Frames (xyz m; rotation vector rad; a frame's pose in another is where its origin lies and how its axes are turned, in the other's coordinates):
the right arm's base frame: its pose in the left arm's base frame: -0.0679 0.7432 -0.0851 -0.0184 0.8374 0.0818
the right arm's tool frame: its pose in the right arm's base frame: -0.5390 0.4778 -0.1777 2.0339 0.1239 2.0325
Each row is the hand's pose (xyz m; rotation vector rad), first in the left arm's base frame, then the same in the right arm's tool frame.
Working: the left arm's base frame: its pose in the right arm's tool frame: -0.0491 1.1779 0.6246 -2.7534 -0.3779 -1.0734

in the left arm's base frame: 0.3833 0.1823 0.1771 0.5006 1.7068 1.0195
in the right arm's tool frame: 0.3897 1.1133 0.7462 -0.6337 0.7540 -1.9081
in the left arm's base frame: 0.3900 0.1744 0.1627 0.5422 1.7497 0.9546
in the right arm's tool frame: 0.3830 1.1186 0.7617 -0.5912 0.6791 -1.9325
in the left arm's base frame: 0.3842 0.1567 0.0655 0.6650 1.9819 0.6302
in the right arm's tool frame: 0.3114 1.1112 0.8297 -0.3558 0.3559 -2.0800
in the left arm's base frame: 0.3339 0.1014 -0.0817 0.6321 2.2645 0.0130
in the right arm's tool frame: 0.1652 1.1198 0.9059 -0.0410 -0.1563 -2.3695
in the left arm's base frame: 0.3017 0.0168 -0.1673 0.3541 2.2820 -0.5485
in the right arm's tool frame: 0.0628 1.1744 0.9513 0.0373 -0.6232 -2.6803
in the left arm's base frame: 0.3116 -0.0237 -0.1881 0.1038 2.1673 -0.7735
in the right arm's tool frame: 0.0447 1.2098 0.9756 -0.0724 -0.8401 -2.8819
